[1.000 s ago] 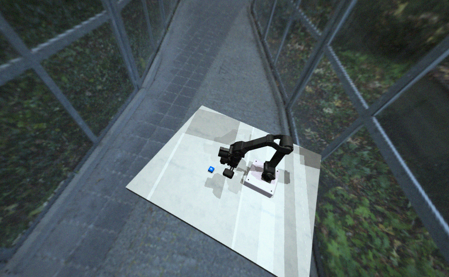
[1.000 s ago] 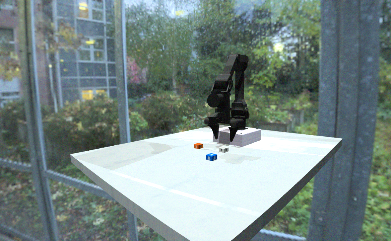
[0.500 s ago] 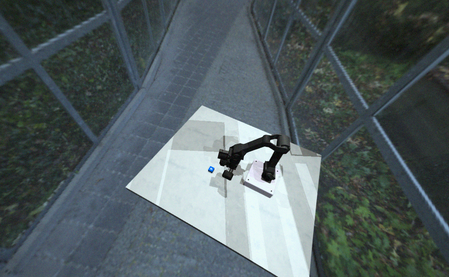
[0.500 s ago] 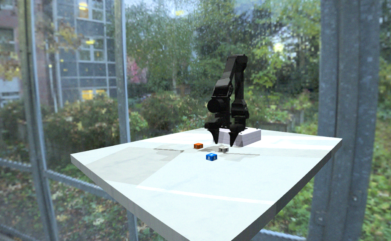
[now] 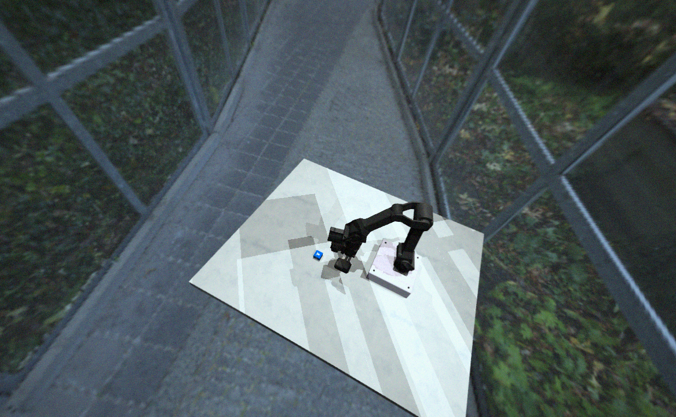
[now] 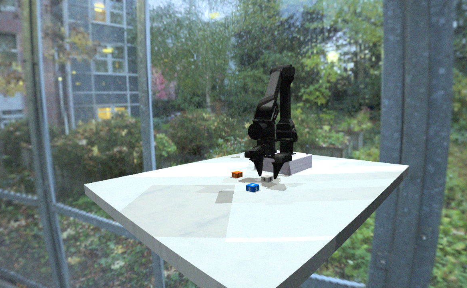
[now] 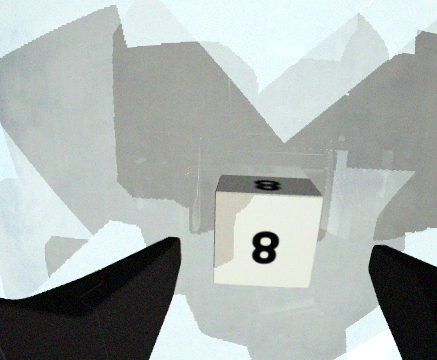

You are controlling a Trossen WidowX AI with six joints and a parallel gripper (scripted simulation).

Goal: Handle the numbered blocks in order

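Right now the white block is 1 cm ahead of my gripper tip. Round my gripper tip: blue block 13 cm ahead, 3 cm to the left; orange block 13 cm to the right, 3 cm ahead.
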